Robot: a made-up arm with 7 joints.
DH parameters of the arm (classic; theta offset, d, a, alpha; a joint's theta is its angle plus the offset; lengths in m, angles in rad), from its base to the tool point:
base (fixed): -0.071 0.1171 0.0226 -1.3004
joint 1: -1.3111 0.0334 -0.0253 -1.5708
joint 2: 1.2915 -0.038 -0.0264 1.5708
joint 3: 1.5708 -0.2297 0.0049 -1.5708
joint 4: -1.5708 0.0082 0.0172 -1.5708
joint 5: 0 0.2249 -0.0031 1.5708
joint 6: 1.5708 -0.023 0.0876 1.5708
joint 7: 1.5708 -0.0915 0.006 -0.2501
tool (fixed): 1.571 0.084 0 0
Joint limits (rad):
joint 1: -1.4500..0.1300
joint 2: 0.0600..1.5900
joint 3: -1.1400..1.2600
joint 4: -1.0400..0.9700
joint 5: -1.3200..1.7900
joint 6: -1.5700..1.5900
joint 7: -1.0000..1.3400
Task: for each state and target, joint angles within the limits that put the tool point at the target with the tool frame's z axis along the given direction. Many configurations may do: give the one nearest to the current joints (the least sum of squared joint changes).
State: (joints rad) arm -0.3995 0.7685 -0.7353 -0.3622 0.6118 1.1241 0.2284
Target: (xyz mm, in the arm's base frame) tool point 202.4 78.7 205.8 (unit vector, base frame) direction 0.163 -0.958 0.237
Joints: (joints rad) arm -1.1267 1.0149 -0.3907 -0.7537 1.1823 1.5118 0.3899
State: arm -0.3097 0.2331 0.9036 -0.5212 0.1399 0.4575 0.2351
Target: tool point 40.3 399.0 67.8 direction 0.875 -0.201 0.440
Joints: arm 0.0911 0.5972 1.1833 -0.1988 0.6189 0.8604 0.3858
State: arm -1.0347 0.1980 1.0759 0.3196 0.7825 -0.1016 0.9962
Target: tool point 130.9 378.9 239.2 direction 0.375 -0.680 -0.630
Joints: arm -0.4052 1.0328 1.2600 0.0353 1.0900 -0.6856 0.6185
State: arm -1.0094 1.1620 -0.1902 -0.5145 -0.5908 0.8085 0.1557
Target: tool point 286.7 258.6 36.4 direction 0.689 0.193 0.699
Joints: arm -0.5369 1.0286 0.2696 0.2044 -1.0054 1.4135 -0.0628
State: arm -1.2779 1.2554 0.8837 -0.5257 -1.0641 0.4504 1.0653
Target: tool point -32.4 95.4 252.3 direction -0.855 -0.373 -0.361
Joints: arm -1.4246 1.2679 1.2600 -0.8522 -1.2270 0.8581 1.1213
